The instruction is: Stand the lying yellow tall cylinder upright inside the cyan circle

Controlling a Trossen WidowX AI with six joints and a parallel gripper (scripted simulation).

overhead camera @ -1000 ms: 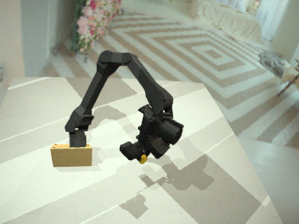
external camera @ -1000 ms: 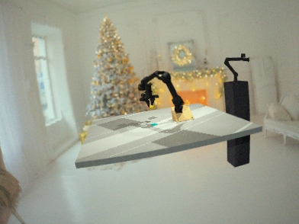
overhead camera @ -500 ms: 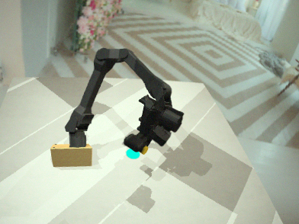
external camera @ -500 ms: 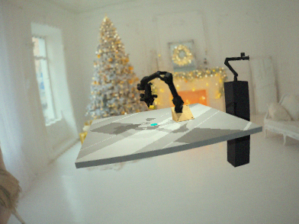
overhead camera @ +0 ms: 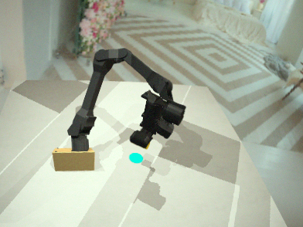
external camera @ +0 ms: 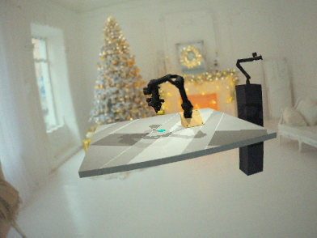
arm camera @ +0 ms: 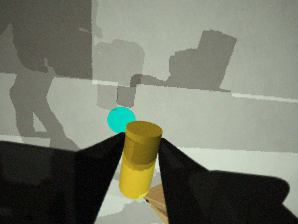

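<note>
Now: gripper tip 14 cm above the cyan circle, 6 cm to the right of it and 1 cm past it. From my gripper tip the other things lie so: yellow tall cylinder (2 cm behind, 1 cm to the left).
</note>
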